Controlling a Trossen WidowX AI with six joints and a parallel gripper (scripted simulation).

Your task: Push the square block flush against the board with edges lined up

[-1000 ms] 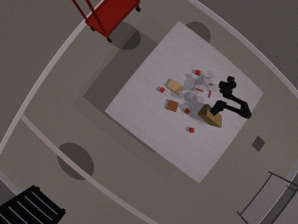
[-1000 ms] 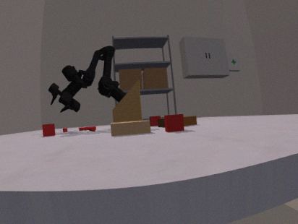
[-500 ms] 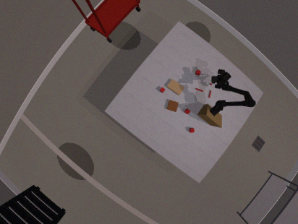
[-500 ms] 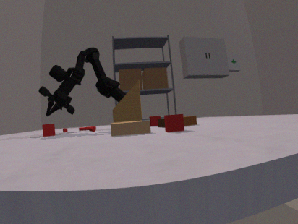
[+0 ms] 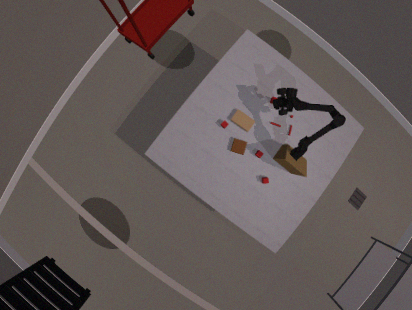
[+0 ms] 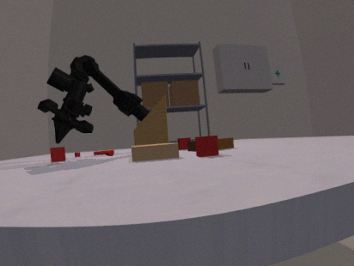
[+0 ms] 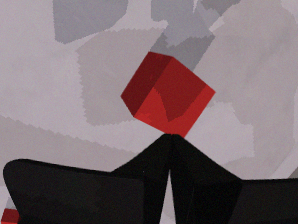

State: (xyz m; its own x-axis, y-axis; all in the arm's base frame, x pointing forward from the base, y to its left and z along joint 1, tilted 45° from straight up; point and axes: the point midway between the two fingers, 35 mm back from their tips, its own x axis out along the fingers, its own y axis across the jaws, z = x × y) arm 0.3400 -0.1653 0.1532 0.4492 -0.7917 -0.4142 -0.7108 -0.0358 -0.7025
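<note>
My gripper tip is now 290 mm to the right of the tan board, 70 mm short of it and 40 mm above it. The rest, counted from my gripper tip: brown square block (450 mm to the left, 40 mm below, 40 mm behind).
</note>
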